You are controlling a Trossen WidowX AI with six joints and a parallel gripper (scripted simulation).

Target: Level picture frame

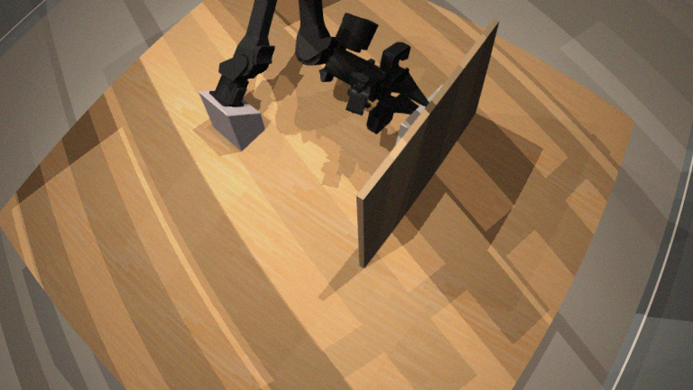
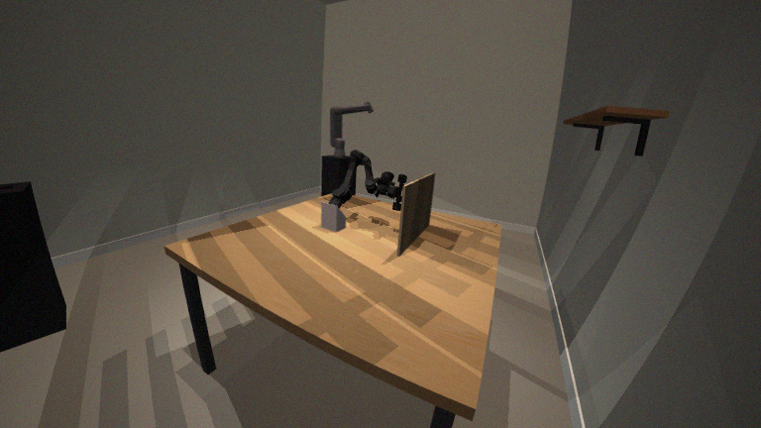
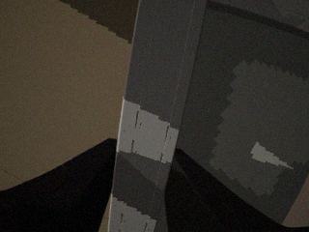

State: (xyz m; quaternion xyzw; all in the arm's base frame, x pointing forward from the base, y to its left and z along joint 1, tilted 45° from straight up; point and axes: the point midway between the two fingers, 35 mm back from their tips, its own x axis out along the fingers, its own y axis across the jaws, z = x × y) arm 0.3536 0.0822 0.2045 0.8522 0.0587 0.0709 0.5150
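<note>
My gripper tip is now 5 cm above the picture frame, 1 cm to the left of it and 1 cm short of it. From my gripper tip the other things lie so: wall panel (6 cm below, 2 cm ahead, 1 cm to the right).
</note>
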